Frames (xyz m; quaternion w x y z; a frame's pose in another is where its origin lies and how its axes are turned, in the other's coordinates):
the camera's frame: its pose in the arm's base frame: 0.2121 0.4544 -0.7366 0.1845 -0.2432 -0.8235 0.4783
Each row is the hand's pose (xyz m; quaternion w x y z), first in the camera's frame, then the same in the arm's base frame.
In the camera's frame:
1: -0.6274 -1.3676 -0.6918 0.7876 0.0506 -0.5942 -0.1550
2: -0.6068 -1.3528 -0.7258 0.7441 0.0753 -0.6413 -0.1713
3: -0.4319 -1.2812 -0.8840 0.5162 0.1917 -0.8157 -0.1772
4: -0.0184 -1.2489 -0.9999 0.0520 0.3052 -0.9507 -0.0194
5: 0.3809 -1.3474 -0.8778 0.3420 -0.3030 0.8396 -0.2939
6: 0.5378 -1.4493 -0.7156 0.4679 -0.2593 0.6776 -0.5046
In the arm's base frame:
1: 0.7873 -0.0049 0.7469 0.2576 -0.2296 0.7717 -0.5343
2: 0.7921 0.0370 0.7515 0.2906 -0.2807 0.7367 -0.5423
3: 0.7507 0.2787 0.7762 0.4451 -0.4459 0.5270 -0.5704
4: 0.4837 0.6118 0.8323 0.6897 -0.5143 0.0770 -0.5038
5: 0.0712 0.7152 0.8892 0.8213 -0.2986 -0.3431 -0.3443
6: -0.1663 0.6493 0.9128 0.8226 -0.0702 -0.5070 -0.2476

